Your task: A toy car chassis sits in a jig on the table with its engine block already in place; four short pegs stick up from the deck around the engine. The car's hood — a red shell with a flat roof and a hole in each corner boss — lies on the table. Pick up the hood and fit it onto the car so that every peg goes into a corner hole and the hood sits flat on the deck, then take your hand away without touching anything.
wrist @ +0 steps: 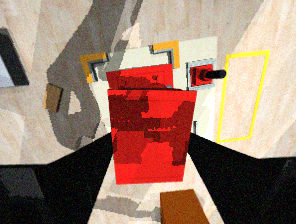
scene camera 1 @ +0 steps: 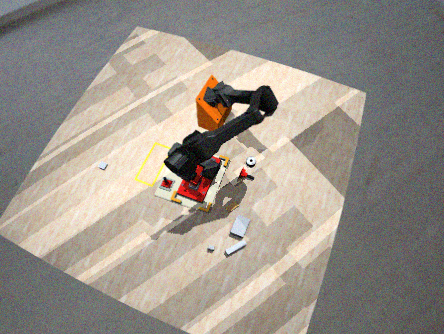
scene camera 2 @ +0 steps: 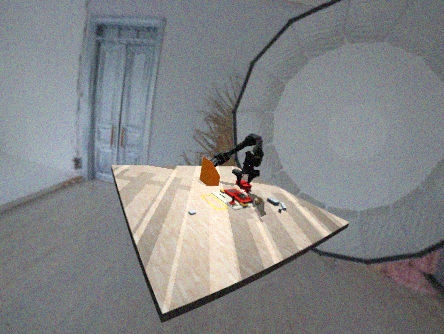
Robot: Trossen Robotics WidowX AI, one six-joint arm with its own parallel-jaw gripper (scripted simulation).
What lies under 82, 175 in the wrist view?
My gripper.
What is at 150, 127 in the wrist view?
A red hood.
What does my gripper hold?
A red hood.
